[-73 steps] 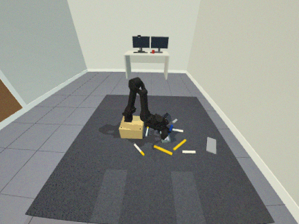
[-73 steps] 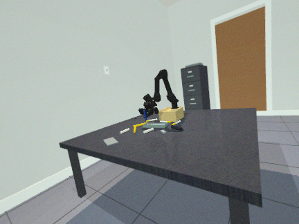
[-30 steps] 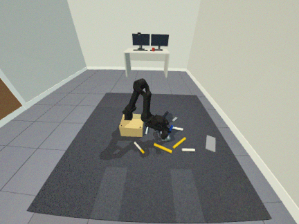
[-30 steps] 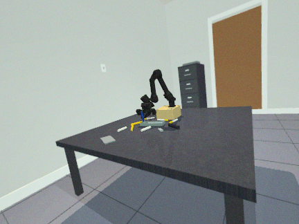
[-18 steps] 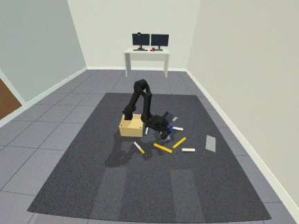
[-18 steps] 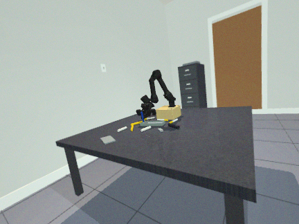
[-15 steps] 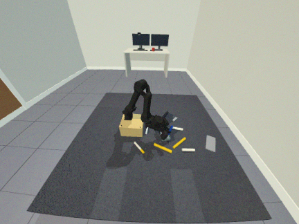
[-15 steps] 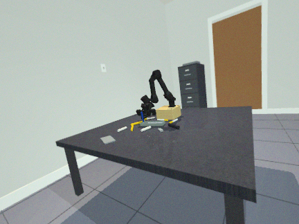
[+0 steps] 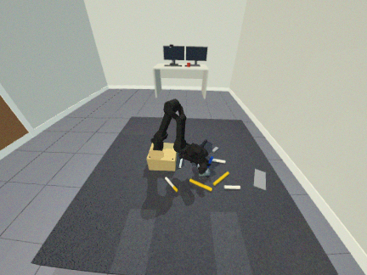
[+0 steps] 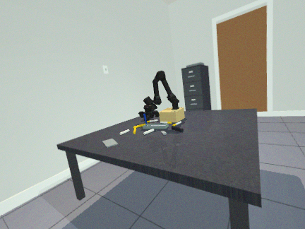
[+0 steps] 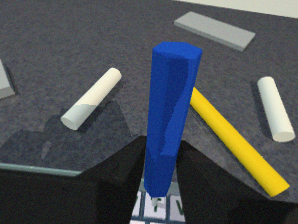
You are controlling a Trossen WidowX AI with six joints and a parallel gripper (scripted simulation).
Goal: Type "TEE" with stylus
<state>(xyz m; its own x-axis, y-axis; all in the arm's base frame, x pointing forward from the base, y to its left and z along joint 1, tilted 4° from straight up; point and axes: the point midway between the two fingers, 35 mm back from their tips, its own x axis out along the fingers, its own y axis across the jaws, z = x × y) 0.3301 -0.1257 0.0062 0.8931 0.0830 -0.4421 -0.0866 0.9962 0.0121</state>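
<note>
Now: the T key 20 mm behind my gripper tip and 60 mm below it. The rest, counted from my gripper tip: E key: 40 mm behind, 10 mm to the left, 60 mm below; L key: 40 mm behind, 10 mm to the right, 60 mm below; blue stylus: 10 mm behind, 20 mm below.
</note>
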